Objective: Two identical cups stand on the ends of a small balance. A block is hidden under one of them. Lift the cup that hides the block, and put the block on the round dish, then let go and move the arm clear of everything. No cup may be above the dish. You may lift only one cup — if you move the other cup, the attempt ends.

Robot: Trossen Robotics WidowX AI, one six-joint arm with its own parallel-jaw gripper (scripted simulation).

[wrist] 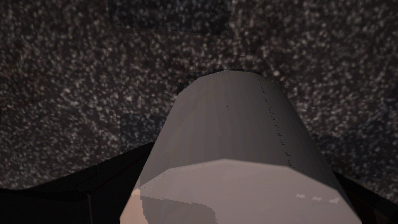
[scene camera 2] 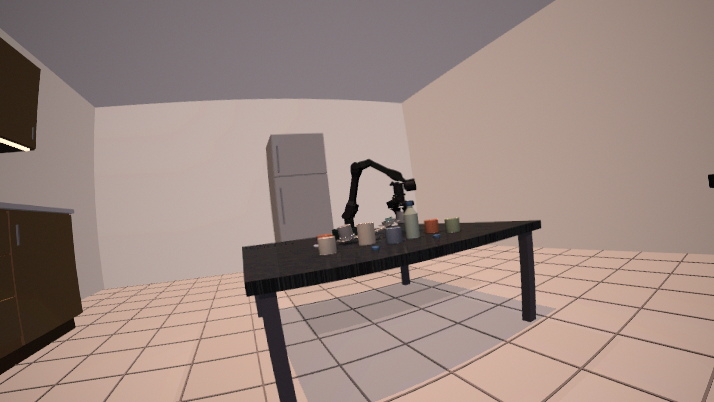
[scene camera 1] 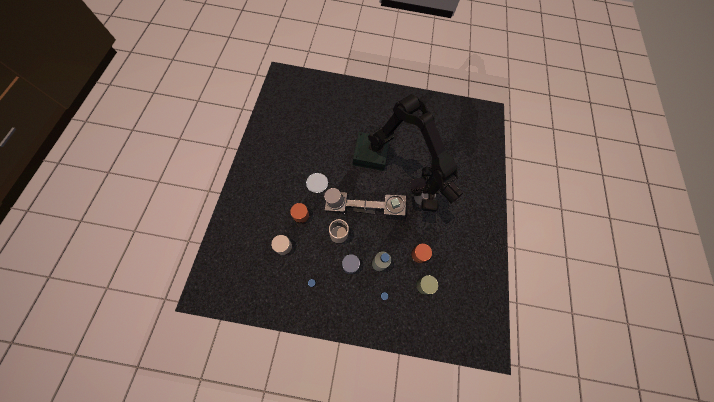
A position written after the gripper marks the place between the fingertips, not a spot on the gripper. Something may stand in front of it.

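There's a balance (scene camera 1: 362, 206) here, though in the wrist view the balance is out of frame. What you do get is the gripper (wrist: 229, 160).
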